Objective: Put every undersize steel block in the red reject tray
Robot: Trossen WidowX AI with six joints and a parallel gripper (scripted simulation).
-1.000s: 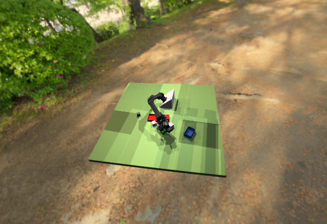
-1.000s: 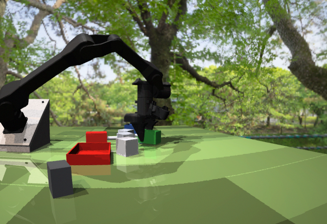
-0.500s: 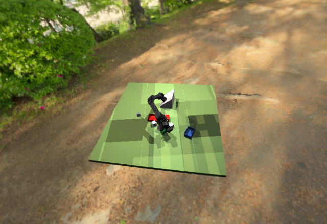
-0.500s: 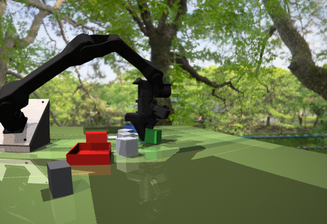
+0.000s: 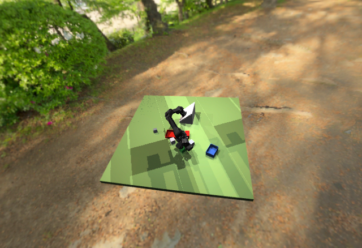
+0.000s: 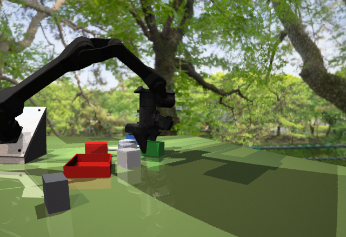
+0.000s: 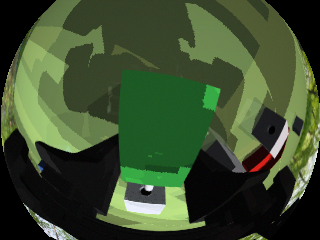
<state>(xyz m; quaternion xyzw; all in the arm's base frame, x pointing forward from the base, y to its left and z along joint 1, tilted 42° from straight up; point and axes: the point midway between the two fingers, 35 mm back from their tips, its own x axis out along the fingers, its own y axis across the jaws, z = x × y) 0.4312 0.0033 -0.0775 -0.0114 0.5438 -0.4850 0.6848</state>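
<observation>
Right now my gripper tip is 1 cm past the green GO gauge, 1 cm to the right of it and 2 cm below it. Round my gripper tip: blue tray 1 cm ahead, 26 cm to the left; red reject tray 18 cm behind, 16 cm to the right; red block 15 cm behind, 1 cm to the left, 1 cm above.
</observation>
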